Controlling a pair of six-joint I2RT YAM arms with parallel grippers.
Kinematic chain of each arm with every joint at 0, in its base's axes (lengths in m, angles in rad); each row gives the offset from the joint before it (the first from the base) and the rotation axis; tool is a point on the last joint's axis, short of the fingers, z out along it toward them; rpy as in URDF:
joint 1: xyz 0 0 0.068 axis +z
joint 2: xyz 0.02 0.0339 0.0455 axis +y
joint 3: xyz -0.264 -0.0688 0 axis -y
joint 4: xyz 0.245 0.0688 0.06 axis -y
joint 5: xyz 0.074 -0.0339 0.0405 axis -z
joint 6: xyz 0.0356 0 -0.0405 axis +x
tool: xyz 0 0 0 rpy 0 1.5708 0
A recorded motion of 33 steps. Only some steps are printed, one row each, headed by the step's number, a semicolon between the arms.
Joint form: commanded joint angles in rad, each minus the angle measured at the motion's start. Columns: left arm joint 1, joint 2, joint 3, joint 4, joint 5, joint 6; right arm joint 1, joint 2, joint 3, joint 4, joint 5, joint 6.
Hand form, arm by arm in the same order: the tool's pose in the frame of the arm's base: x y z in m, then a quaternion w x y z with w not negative. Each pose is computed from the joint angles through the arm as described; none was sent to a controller.
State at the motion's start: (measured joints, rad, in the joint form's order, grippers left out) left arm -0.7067 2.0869 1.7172 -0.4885 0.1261 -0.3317; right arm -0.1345 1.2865 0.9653 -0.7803 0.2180 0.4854
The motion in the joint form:
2: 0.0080 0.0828 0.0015 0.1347 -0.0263 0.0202; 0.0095 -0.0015 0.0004 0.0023 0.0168 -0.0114
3: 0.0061 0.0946 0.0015 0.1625 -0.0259 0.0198; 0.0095 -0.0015 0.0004 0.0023 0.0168 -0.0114
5: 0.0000 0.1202 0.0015 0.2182 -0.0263 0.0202; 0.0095 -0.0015 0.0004 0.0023 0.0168 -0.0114
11: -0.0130 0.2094 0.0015 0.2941 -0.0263 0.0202; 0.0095 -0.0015 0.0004 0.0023 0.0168 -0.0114
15: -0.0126 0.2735 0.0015 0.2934 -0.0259 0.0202; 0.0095 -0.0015 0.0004 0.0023 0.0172 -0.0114
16: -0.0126 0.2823 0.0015 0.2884 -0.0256 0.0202; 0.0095 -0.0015 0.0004 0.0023 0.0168 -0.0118
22: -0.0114 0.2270 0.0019 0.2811 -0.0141 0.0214; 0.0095 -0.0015 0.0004 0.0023 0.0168 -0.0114
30: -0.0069 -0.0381 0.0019 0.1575 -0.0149 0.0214; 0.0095 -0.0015 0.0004 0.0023 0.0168 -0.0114
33: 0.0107 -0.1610 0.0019 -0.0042 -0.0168 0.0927; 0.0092 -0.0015 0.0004 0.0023 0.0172 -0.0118
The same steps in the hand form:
2: 0.3739 -0.3188 0.1999 0.30424 0.19652 0.90550 -0.22110; 0.2436 -0.0390 0.2502 0.24916 0.31109 0.91433 -0.07169
3: 0.3757 -0.3215 0.1965 0.31044 0.19706 0.90230 -0.22506; 0.2436 -0.0390 0.2502 0.24916 0.31109 0.91433 -0.07169
5: 0.3786 -0.3279 0.1886 0.32213 0.19945 0.89582 -0.23228; 0.2436 -0.0390 0.2502 0.24916 0.31109 0.91433 -0.07169
11: 0.3824 -0.3399 0.1512 0.31523 0.20550 0.89712 -0.23147; 0.2436 -0.0390 0.2502 0.24916 0.31109 0.91433 -0.07169
15: 0.3835 -0.3406 0.1196 0.28877 0.20637 0.90929 -0.21730; 0.2436 -0.0390 0.2502 0.24919 0.31113 0.91430 -0.07188
16: 0.3832 -0.3404 0.1149 0.28303 0.20660 0.91174 -0.21436; 0.2436 -0.0390 0.2502 0.24914 0.31090 0.91440 -0.07174
22: 0.3823 -0.3393 0.1417 0.30039 0.20798 0.90219 -0.22928; 0.2436 -0.0390 0.2502 0.24916 0.31109 0.91433 -0.07169
30: 0.3596 -0.3165 0.2582 0.35811 0.20356 0.87379 -0.25849; 0.2436 -0.0390 0.2502 0.24916 0.31109 0.91433 -0.07169
33: 0.3410 -0.2900 0.2990 0.35384 0.22750 0.87649 -0.23410; 0.2436 -0.0390 0.2502 0.24916 0.31108 0.91431 -0.07197

